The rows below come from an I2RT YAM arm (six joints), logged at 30 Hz.
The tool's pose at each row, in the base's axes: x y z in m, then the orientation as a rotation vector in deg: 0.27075 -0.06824 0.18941 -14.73 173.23 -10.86; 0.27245 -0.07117 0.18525 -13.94 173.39 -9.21; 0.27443 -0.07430 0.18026 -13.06 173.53 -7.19; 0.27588 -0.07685 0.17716 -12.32 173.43 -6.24; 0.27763 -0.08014 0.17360 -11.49 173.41 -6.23; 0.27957 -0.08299 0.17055 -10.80 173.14 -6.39; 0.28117 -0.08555 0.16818 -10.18 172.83 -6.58; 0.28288 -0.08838 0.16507 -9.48 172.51 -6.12; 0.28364 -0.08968 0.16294 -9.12 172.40 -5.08; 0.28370 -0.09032 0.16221 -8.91 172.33 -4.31; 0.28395 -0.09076 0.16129 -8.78 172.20 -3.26; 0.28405 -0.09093 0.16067 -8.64 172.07 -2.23; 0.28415 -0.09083 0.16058 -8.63 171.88 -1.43; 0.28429 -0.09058 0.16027 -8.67 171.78 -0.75; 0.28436 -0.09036 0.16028 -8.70 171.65 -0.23; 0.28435 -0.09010 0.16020 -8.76 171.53 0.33
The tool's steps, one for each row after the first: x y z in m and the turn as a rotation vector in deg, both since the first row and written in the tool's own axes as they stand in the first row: -0.00078 -0.00259 0.00463 -1.06 -0.05 0.58; -0.00173 -0.00531 0.01014 -2.35 -0.15 1.23; -0.00243 -0.00763 0.01365 -2.93 -0.36 1.75; -0.00325 -0.01066 0.01774 -2.90 -0.40 2.30; -0.00438 -0.01336 0.02130 -2.74 -0.67 2.75; -0.00529 -0.01580 0.02411 -2.56 -0.97 3.16; -0.00620 -0.01844 0.02769 -2.80 -1.34 3.65; -0.00652 -0.01955 0.03003 -3.46 -1.54 3.93; -0.00641 -0.02009 0.03083 -3.95 -1.68 4.10; -0.00649 -0.02044 0.03182 -4.62 -1.89 4.22; -0.00650 -0.02054 0.03246 -5.28 -2.09 4.36; -0.00661 -0.02044 0.03255 -5.79 -2.33 4.40; -0.00676 -0.02018 0.03284 -6.24 -2.48 4.39; -0.00687 -0.01998 0.03281 -6.57 -2.64 4.40; -0.00690 -0.01971 0.03286 -6.93 -2.79 4.38
